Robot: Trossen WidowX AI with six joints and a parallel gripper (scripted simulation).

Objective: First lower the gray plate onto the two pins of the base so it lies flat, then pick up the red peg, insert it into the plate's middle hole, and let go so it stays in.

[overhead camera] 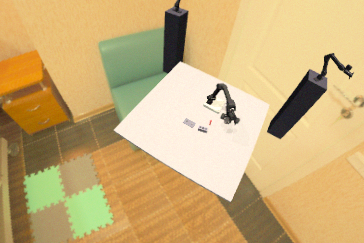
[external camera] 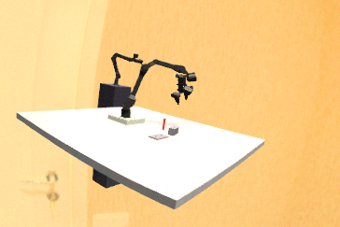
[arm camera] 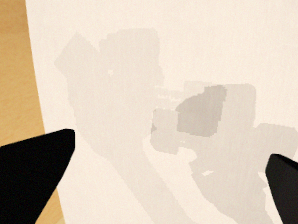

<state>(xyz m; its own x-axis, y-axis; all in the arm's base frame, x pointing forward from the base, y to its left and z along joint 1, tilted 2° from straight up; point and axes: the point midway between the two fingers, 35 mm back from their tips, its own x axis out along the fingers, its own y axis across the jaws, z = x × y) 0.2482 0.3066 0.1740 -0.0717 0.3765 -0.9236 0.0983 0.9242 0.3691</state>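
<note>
My gripper tip is 220 mm to the left of the gray plate, 150 mm above it and 100 mm short of it. The rest, counted from my gripper tip: gray base 380 mm to the right, 180 mm below, 100 mm ahead.
</note>
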